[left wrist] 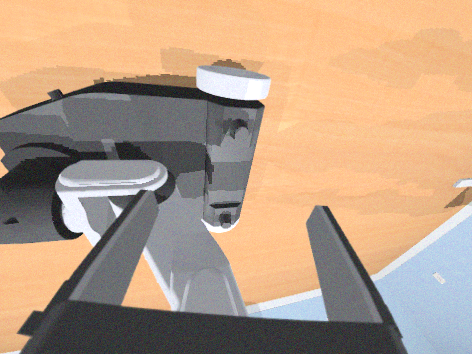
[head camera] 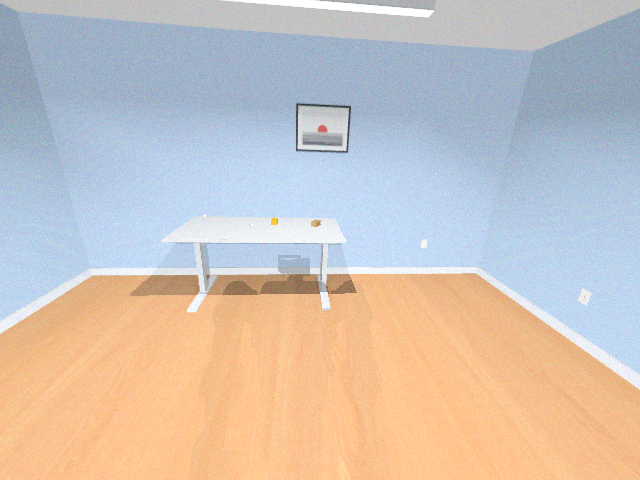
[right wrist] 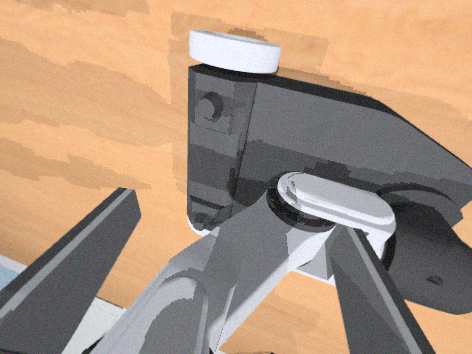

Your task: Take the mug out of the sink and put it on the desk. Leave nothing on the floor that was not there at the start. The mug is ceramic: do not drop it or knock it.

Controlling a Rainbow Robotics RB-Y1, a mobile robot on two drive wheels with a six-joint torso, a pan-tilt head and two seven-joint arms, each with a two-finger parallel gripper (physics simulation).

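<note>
The desk, with a white top and light legs, stands at the far wall, left of the middle in the head view. Neither the mug nor the sink shows clearly in any view. My left gripper is open, with no object between its fingers; the robot's own base and leg show beyond them. My right gripper is open too, with no object between its fingers, and the robot's base shows beyond them. Both grippers are far from the desk.
A yellow-orange object, a brown object and a small white item are on the desk. A framed picture hangs above it. Wooden floor lies between me and the desk. Walls stand at left and right.
</note>
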